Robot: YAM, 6 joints.
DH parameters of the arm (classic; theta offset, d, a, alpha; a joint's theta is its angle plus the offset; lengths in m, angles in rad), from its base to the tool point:
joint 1: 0 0.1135 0.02 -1.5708
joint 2: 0 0 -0.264 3.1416
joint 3: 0.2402 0 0.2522 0
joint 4: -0.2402 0 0.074 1.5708
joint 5: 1.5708 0 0 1.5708
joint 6: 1.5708 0.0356 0 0
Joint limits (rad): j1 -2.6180..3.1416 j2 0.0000..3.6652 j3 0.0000..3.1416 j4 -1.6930..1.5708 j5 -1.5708..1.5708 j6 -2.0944..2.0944
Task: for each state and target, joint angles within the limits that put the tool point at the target. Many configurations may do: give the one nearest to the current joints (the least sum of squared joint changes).
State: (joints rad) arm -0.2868 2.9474 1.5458 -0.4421 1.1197 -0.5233
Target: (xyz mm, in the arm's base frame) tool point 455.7 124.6 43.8
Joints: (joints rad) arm 0.3353 2.5186 1.6964 -0.4494 1.1344 -0.5233
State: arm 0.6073 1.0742 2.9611 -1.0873 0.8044 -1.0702
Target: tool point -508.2 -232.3 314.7
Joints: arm 0.3995 0.3762 3.1176 -0.2508 0.4768 -1.0702
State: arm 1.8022 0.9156 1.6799 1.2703 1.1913 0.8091
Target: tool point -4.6 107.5 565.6
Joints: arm 1.9295 1.0615 1.3879 1.2651 1.2196 0.8091
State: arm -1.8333 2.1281 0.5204 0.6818 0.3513 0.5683
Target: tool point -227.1 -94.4 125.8
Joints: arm -2.6180 1.5901 0.3611 0.7565 1.1042 0.5683
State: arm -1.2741 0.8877 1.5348 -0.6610 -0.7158 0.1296
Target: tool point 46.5 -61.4 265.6
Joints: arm -1.2221 0.4943 0.7031 -1.1611 -0.6924 0.1296
